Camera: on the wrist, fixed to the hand. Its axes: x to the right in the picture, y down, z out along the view.
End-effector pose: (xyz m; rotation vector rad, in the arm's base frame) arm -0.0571 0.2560 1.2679 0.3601 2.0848 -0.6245
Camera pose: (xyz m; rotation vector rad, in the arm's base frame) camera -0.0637 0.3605 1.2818 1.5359 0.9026 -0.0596
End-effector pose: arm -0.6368 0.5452 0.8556 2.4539 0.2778 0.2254
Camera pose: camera -0.6473 0.5236 0.9585 2.4104 -1.7604 0.2573
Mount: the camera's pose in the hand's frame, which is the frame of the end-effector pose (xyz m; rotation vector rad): -0.0061 0.0795 -0.0693 0.2942 -0.4132 1.4480
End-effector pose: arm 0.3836 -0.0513 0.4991 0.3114 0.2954 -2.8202
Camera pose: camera 0.4261 -0.1082 0.4209 -0.0411 -0.3369 -1.4074
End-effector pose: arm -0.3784 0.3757 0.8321 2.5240 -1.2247 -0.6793
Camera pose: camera -0.3995 0.3334 0.9266 0.9804 -2.8192 -0.5810
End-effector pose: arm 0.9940 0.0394 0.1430 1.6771 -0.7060 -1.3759
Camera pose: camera 1.0660 0.0225 0.2184 0.5995 -1.8985 -0.5014
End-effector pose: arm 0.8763 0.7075 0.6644 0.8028 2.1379 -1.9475
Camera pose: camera 0.9359 0.7736 0.6075 1.2804 0.5571 -1.3241
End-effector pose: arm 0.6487 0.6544 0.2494 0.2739 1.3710 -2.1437
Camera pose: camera 0.6896 0.6932 0.1601 0.6362 0.3026 -1.0179
